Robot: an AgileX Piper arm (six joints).
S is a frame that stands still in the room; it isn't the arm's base.
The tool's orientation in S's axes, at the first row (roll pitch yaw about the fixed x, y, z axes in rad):
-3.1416 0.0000 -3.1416
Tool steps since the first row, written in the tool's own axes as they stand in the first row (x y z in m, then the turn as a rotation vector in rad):
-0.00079 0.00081 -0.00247 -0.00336 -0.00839 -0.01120
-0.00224 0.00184 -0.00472 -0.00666 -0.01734 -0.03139
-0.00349 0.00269 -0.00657 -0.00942 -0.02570 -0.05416
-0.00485 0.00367 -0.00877 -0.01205 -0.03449 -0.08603
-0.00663 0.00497 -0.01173 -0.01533 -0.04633 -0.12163
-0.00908 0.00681 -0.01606 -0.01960 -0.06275 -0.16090
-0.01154 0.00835 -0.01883 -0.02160 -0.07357 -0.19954
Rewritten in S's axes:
0.00079 0.00081 0.00247 0.00336 -0.00839 0.01120
0.00224 0.00184 0.00472 0.00666 -0.01734 0.03139
0.00349 0.00269 0.00657 0.00942 -0.02570 0.05416
0.00485 0.00367 0.00877 0.01205 -0.03449 0.08603
0.00663 0.00497 0.01173 0.01533 -0.04633 0.12163
0.00908 0.00681 0.01606 0.01960 -0.06275 0.16090
0.01154 0.00835 0.01883 0.02160 -0.07357 0.19954

